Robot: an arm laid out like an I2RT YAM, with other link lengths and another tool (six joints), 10 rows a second.
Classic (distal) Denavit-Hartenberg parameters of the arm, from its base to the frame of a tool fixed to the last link. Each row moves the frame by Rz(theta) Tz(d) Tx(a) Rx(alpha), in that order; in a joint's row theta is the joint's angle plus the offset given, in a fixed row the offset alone. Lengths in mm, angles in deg.
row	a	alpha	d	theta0
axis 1	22.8	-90	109.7	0
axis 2	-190.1	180	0	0
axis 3	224.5	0	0	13.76
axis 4	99.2	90	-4.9	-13.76
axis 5	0	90	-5.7	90
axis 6	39.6	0.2	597.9	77.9
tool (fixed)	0	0	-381.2	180
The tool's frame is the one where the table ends.
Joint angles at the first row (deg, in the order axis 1, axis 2, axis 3, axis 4, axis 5, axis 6):
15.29 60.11 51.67 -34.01 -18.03 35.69
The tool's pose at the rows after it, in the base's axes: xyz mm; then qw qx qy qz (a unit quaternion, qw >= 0):
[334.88, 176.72, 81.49, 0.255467, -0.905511, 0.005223, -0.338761]
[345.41, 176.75, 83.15, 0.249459, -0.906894, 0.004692, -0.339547]
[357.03, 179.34, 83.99, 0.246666, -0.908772, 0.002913, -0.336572]
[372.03, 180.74, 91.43, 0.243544, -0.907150, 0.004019, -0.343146]
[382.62, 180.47, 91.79, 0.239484, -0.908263, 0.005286, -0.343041]
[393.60, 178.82, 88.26, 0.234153, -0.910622, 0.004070, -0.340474]
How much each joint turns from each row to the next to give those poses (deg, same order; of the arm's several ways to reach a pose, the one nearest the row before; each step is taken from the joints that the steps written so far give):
-0.09 4.38 5.18 -0.09 1.50 -0.35
-0.08 3.44 3.08 0.09 0.53 -0.45
0.00 4.39 3.87 0.00 0.09 -0.35
-0.09 3.78 4.39 0.00 0.53 -0.09
-0.26 3.26 3.07 -0.09 0.26 -0.26
-0.53 3.68 2.99 0.00 0.00 -0.79

